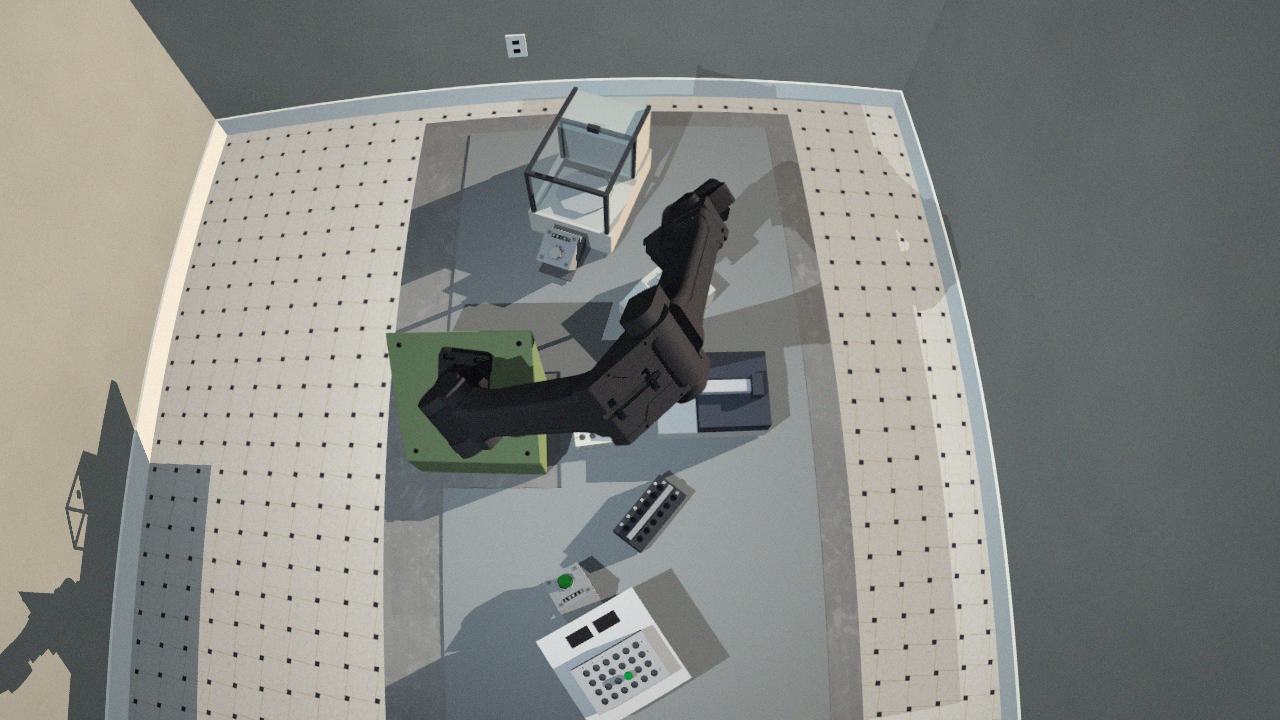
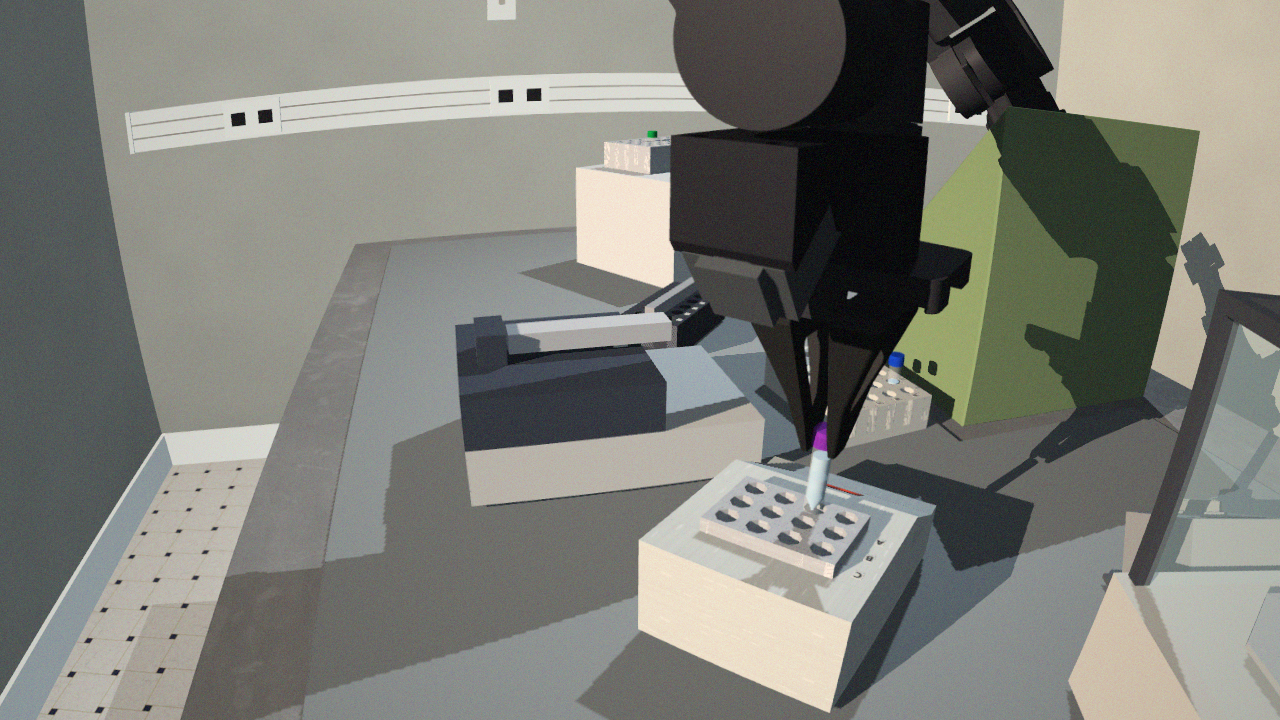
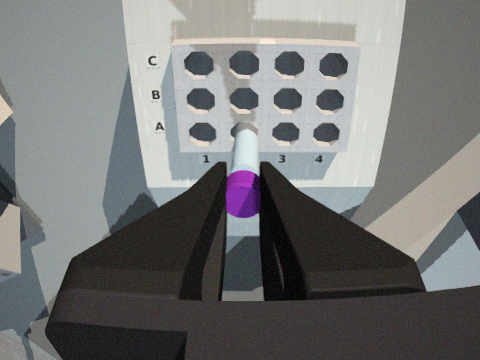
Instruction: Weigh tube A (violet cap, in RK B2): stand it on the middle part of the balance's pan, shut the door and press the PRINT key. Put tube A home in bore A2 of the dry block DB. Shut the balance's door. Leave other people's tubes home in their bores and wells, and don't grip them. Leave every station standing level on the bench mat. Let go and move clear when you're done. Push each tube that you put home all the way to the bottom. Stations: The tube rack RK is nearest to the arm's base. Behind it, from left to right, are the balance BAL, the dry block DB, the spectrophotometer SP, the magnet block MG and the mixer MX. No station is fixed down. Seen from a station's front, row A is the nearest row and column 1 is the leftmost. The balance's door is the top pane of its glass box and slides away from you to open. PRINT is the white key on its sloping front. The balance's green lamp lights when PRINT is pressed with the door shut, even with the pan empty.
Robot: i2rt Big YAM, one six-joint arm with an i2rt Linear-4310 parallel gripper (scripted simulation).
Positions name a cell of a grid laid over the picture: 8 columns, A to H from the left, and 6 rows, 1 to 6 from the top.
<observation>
A magnet block MG shows in image 1 (E5) and in image 2 (E3).
</observation>
